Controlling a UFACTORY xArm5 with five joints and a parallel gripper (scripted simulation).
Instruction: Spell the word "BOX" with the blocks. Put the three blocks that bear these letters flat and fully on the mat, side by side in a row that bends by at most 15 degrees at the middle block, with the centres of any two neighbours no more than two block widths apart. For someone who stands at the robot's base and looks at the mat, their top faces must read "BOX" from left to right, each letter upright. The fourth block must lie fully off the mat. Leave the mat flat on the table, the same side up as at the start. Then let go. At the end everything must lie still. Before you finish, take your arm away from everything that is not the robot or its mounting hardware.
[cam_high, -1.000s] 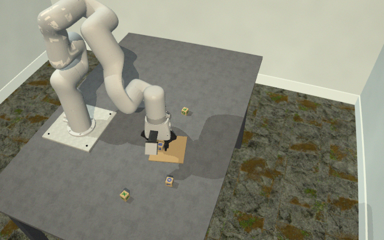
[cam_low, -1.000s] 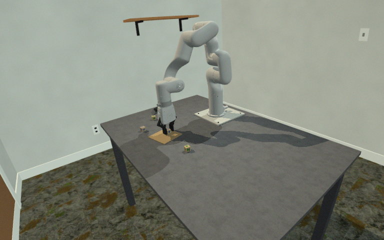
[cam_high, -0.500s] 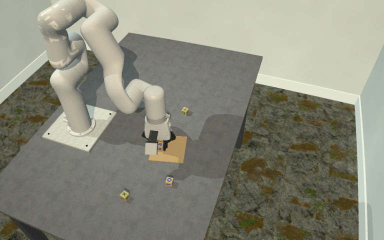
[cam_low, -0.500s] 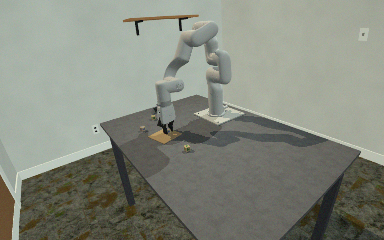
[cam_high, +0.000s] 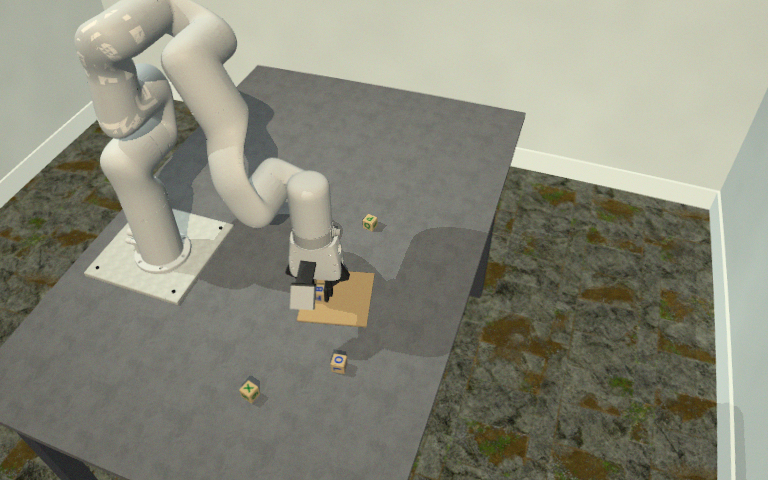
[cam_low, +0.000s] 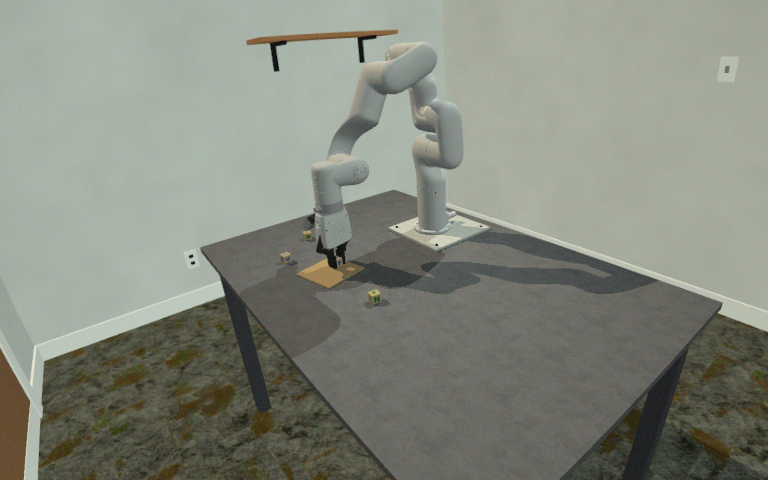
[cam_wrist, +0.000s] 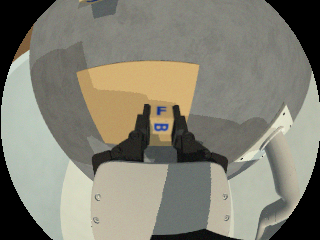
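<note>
The B block lies 10 mm below my hand. The rest, counted from my hand: X block (250 mm to the right, 30 mm behind, 10 mm below); then tan mat (30 mm ahead, 20 mm below, 10 mm to the left); then O block (140 mm to the right, 100 mm ahead, 10 mm below).
</note>
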